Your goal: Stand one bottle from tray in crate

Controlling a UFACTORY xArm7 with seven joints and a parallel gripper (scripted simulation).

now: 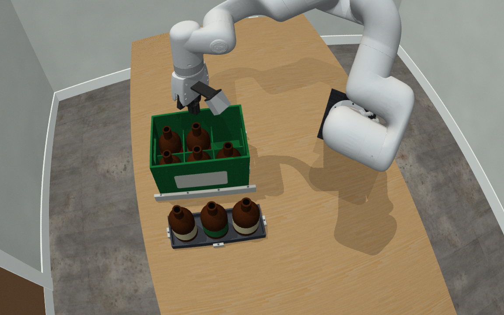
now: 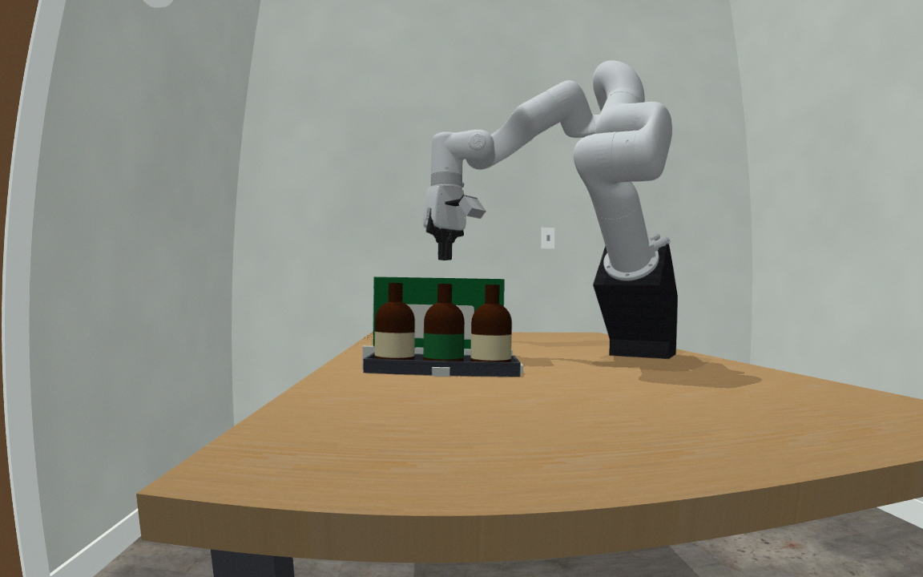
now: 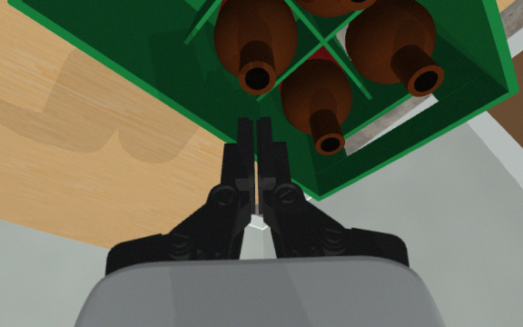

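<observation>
My gripper is now 250 mm to the right of the green-label bottle, 160 mm above it and 60 mm past it. Round my hand: dark tray 250 mm to the left, 230 mm below, 60 mm behind; green crate 160 mm below, 40 mm to the left.
</observation>
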